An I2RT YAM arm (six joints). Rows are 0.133 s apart.
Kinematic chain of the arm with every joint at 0, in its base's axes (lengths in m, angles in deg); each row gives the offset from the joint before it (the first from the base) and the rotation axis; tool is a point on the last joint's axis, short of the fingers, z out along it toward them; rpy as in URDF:
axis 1: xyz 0 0 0.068 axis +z
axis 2: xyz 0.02 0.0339 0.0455 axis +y
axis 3: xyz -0.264 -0.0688 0 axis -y
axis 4: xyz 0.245 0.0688 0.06 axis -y
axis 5: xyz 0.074 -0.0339 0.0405 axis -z
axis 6: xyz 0.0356 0 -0.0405 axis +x
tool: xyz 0 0 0 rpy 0 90 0
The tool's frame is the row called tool.
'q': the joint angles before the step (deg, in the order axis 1, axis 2, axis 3, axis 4, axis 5, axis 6). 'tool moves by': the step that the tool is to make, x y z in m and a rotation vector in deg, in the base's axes. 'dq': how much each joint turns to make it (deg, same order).
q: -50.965, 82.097, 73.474, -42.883, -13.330, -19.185
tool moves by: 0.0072, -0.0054, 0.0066, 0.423, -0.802, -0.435
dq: 0.383, 1.884, 3.020, -0.672, -0.182, 1.228
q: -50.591, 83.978, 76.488, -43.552, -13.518, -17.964
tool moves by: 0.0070, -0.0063, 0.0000, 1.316, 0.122, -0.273
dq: 0.222, 2.330, 2.354, -0.910, -0.273, 0.875
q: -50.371, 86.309, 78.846, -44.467, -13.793, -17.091
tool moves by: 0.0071, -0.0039, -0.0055, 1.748, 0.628, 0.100
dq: 0.492, 2.083, 1.130, -0.618, -0.271, 0.720
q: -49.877, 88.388, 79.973, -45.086, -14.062, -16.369
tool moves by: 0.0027, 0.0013, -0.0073, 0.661, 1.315, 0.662
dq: 0.547, 0.561, -0.736, -0.164, 0.398, -0.441
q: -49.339, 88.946, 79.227, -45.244, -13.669, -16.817
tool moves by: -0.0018, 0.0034, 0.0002, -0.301, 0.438, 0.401
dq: 0.182, -0.748, -0.631, -0.290, 0.308, -0.496
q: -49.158, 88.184, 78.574, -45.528, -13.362, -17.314
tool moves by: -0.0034, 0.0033, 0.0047, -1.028, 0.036, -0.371
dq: 0.012, -1.211, -0.249, -0.229, 0.792, -0.093
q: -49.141, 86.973, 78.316, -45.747, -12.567, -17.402
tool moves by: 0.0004, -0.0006, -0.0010, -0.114, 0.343, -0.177
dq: 0.026, 0.182, -0.010, 0.047, 0.390, -0.029
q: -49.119, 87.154, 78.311, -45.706, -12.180, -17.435
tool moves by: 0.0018, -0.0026, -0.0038, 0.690, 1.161, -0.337
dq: -0.002, 1.061, 0.478, -0.692, 0.541, 0.032
